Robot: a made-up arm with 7 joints. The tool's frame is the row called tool. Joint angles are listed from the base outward.
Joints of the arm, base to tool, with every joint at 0 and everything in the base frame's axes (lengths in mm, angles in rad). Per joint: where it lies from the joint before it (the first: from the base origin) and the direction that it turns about. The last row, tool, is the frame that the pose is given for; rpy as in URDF.
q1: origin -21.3 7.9 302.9 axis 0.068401 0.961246 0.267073
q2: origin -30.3 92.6 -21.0 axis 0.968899 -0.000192 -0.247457
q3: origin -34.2 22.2 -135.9 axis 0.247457 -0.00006 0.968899
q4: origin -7.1 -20.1 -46.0 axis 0.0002 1 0.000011
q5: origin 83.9 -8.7 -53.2 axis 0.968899 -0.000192 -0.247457
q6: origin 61.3 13.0 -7.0 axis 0.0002 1 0.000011
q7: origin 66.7 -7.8 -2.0 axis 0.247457 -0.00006 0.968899
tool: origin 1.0 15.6 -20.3 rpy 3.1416 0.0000 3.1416
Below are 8 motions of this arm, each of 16 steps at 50 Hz.
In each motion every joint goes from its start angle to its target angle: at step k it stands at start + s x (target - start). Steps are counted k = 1, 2, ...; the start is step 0. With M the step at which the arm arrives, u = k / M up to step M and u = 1 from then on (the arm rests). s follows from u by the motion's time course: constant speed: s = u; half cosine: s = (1 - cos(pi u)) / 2; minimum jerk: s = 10 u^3 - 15 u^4 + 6 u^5.
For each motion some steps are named. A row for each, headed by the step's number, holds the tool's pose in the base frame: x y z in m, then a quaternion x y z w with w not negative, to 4 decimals.
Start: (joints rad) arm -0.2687 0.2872 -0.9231 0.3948 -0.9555 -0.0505 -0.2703
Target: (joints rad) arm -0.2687 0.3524 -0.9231 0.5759 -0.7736 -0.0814 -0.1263
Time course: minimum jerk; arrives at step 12
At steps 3, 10, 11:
3: 0.0721 0.0450 -0.0696 -0.3544 -0.8571 0.2789 0.2490
10: 0.0650 0.0921 -0.0887 -0.3019 -0.9000 0.1233 0.2891
11: 0.0647 0.0938 -0.0892 -0.3001 -0.9010 0.1177 0.2903

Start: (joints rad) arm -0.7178 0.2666 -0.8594 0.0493 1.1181 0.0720 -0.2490
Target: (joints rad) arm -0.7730 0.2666 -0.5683 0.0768 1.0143 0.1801 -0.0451
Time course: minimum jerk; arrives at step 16
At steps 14, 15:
14: 0.2540 0.0003 0.1422 0.2419 0.6831 0.6076 0.3251
15: 0.2547 0.0010 0.1427 0.2388 0.6847 0.6071 0.3250

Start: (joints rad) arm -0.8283 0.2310 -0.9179 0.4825 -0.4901 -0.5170 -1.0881
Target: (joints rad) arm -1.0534 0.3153 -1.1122 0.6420 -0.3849 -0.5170 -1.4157
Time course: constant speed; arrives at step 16
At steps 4, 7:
4: 0.2513 -0.0248 0.0653 0.8677 0.4730 0.0083 0.1528
7: 0.2581 -0.0234 0.0659 0.8903 0.4355 0.0411 0.1265

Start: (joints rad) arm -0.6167 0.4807 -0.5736 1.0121 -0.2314 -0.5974 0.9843
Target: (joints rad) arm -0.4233 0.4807 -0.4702 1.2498 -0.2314 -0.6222 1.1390
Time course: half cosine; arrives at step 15
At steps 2, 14, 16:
2: 0.1983 0.2013 -0.0187 -0.2641 0.9077 0.2868 0.1553
14: 0.1015 0.2497 -0.0567 -0.3822 0.8374 0.3897 0.0277
16: 0.1003 0.2502 -0.0570 -0.3833 0.8364 0.3909 0.0263

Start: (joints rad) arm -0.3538 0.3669 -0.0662 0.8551 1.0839 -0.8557 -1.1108
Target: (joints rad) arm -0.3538 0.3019 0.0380 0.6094 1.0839 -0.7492 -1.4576
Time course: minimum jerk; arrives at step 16
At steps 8, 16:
8: 0.1651 0.1283 -0.0433 -0.8098 -0.4185 -0.3381 0.2341
16: 0.1829 0.1218 -0.0242 -0.8096 -0.3976 -0.3464 0.2578

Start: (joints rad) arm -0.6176 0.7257 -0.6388 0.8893 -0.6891 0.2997 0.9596
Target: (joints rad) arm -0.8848 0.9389 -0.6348 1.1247 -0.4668 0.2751 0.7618
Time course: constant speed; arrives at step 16
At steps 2, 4, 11, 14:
2: 0.1906 0.2984 0.0026 0.3782 -0.7912 -0.4273 0.2200
4: 0.1988 0.3096 0.0140 0.3824 -0.7858 -0.4400 0.2067
11: 0.2220 0.3465 0.0584 0.4000 -0.7623 -0.4804 0.1676
14: 0.2290 0.3612 0.0789 0.4090 -0.7505 -0.4955 0.1548

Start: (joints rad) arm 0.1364 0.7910 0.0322 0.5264 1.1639 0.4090 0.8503
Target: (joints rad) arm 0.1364 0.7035 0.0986 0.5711 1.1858 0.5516 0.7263
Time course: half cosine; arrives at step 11
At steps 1, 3, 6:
1: 0.0209 0.3408 0.0407 0.0387 -0.3757 -0.9246 0.0498
3: 0.0189 0.3410 0.0393 0.0440 -0.3731 -0.9241 0.0694
6: 0.0133 0.3410 0.0357 0.0576 -0.3665 -0.9207 0.1211

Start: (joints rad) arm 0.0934 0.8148 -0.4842 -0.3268 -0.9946 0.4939 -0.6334
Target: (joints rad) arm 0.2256 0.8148 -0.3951 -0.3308 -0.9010 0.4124 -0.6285
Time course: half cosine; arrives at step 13
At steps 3, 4, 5, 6, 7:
3: 0.0455 0.1425 0.0228 -0.4750 -0.7631 0.3046 0.3151
4: 0.0440 0.1442 0.0231 -0.4716 -0.7669 0.3019 0.3136
5: 0.0422 0.1462 0.0235 -0.4675 -0.7713 0.2987 0.3119
6: 0.0402 0.1483 0.0240 -0.4630 -0.7761 0.2950 0.3101
7: 0.0382 0.1506 0.0245 -0.4585 -0.7810 0.2911 0.3084

